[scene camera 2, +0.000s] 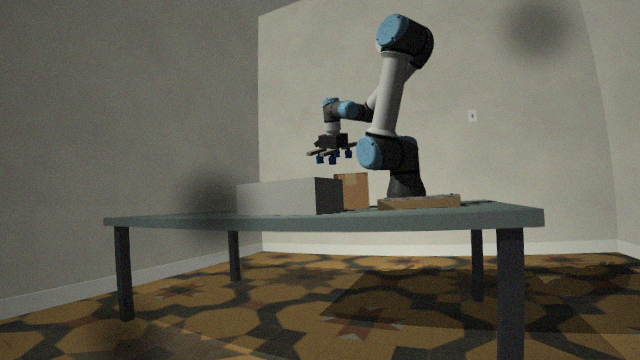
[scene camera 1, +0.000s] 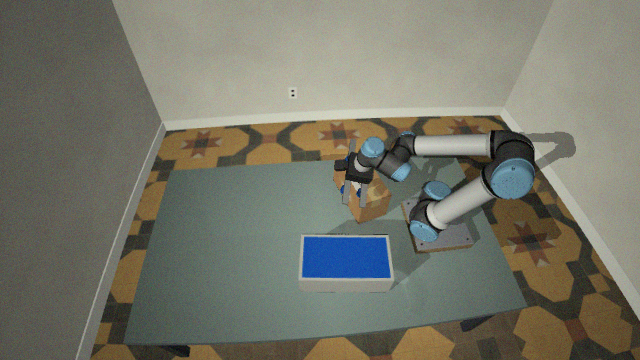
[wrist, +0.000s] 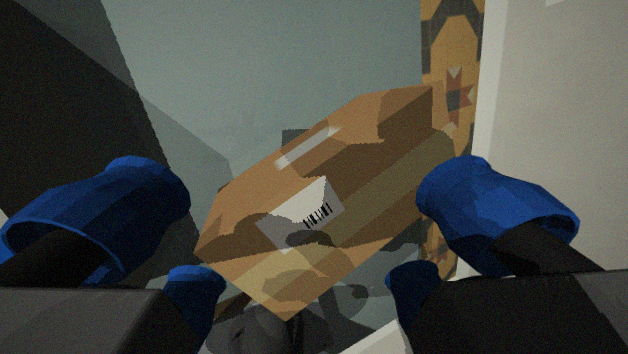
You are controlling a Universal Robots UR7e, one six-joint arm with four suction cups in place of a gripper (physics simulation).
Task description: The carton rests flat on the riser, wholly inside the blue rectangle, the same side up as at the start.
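Frame: origin at the arm's base, x right, y back, z down, level; centimetres.
Seen in the pictures: hand, its tool point: (scene camera 2: 334, 160) (wrist: 306, 244); arm's base, origin of its link: (scene camera 2: 406, 197) (wrist: 267, 327).
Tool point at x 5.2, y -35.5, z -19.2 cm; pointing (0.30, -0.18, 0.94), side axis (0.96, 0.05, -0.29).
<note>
Offsets run from my tool point to a thing's top centre.
The brown carton {dx +8.2, dy +4.0, dz +7.5 cm} (scene camera 1: 372, 207) (scene camera 2: 356, 192) (wrist: 350, 162) stands on the table behind the riser, turned at an angle to it. A barcode label and tape show on it in the wrist view. The riser {dx -32.0, dy -1.0, dz +11.2 cm} (scene camera 1: 346, 285) (scene camera 2: 280, 197) is a pale box, and the blue rectangle {dx -32.0, dy -1.0, dz +11.2 cm} (scene camera 1: 346, 257) on its top bears nothing. My gripper (scene camera 1: 353, 181) (scene camera 2: 334, 157) (wrist: 305, 232) is above the carton, its four blue cups pointing down. A gap shows between cups and carton in the second scene view. The cups hold nothing. The gripper hides part of the carton in the first scene view.
The arm's base plate (scene camera 1: 452, 240) (scene camera 2: 419, 202) is on the table (scene camera 1: 215, 260) (scene camera 2: 225, 222), to the right of the carton and riser in the first scene view. The upper arm and forearm arch above the table's right part. The room's back wall stands beyond the table's far edge.
</note>
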